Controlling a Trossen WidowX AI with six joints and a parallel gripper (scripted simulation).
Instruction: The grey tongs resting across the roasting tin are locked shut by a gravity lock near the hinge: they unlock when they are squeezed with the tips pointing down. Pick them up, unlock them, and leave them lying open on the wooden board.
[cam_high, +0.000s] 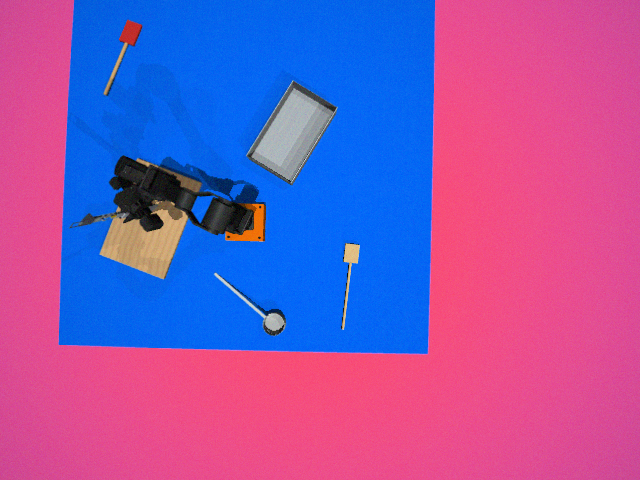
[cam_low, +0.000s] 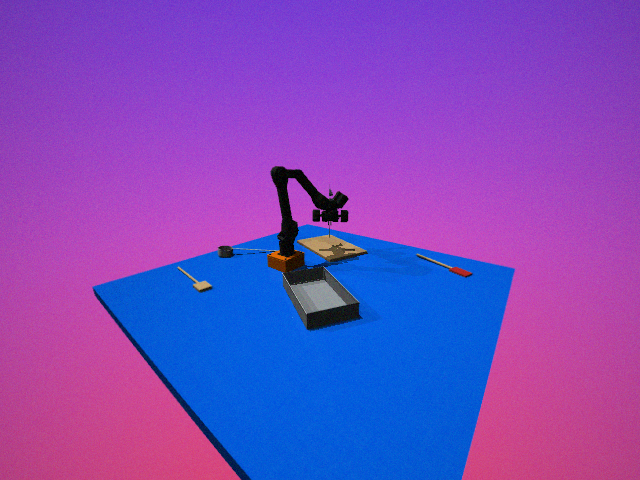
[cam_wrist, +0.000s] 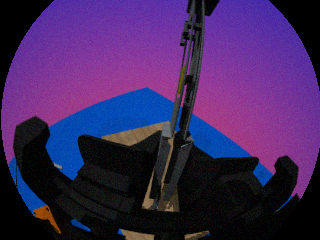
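The wooden board is 20 mm ahead of my gripper tip, 10 mm to the right of it and 160 mm below it. From my gripper tip the other things lie so: roasting tin 310 mm ahead, 510 mm to the right, 140 mm below.
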